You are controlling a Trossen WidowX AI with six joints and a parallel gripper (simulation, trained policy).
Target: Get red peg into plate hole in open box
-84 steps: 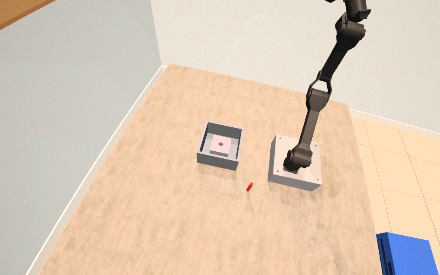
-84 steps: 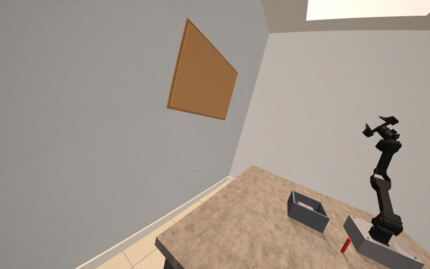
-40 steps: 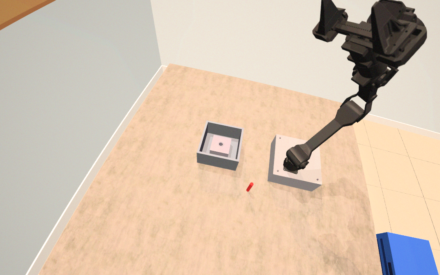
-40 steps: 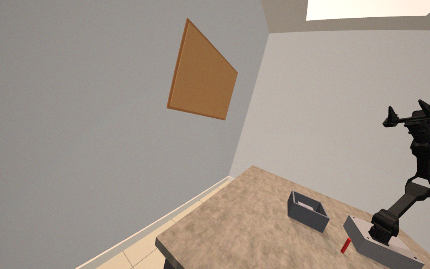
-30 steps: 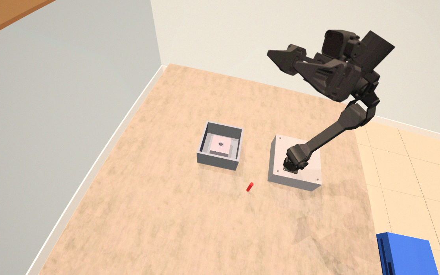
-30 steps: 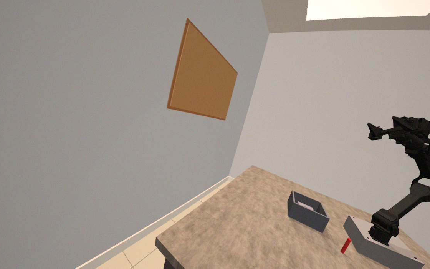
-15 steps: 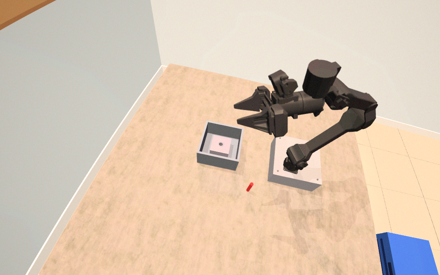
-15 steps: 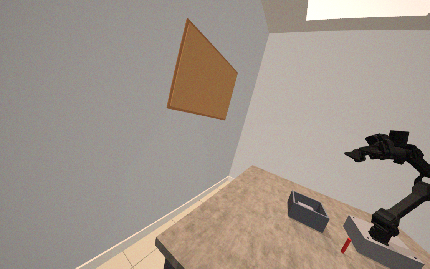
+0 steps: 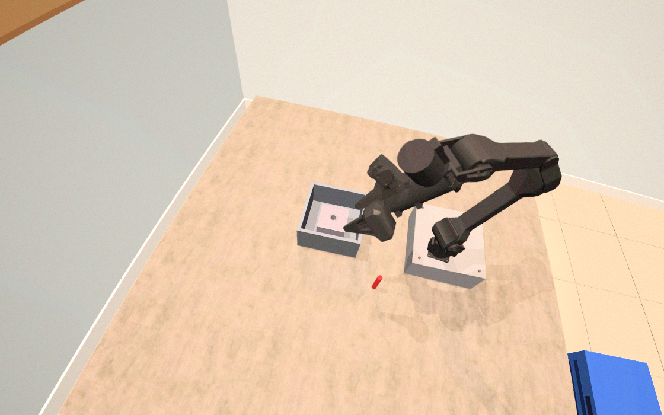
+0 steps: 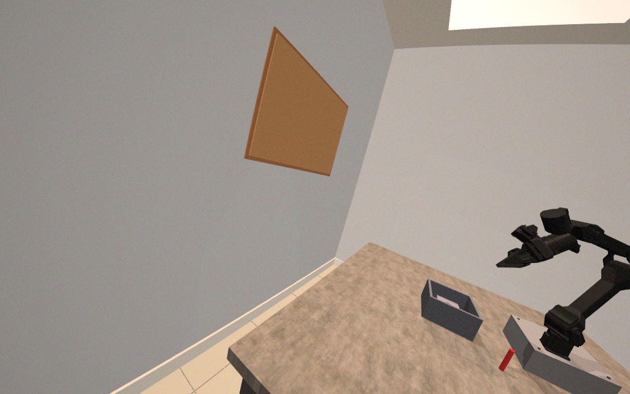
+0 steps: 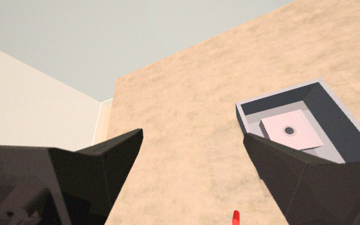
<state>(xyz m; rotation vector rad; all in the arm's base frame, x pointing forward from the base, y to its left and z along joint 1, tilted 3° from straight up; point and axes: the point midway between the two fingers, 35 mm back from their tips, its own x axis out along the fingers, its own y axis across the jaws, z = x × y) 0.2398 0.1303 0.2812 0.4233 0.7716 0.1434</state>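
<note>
Now: gripper tip 290 mm above the red peg, 120 mm past it and 10 mm to the left of it. The rest, counted from my gripper tip: pale plate 290 mm below, 160 mm to the right, 60 mm ahead; then grey box 310 mm below, 160 mm to the right, 60 mm ahead.
</note>
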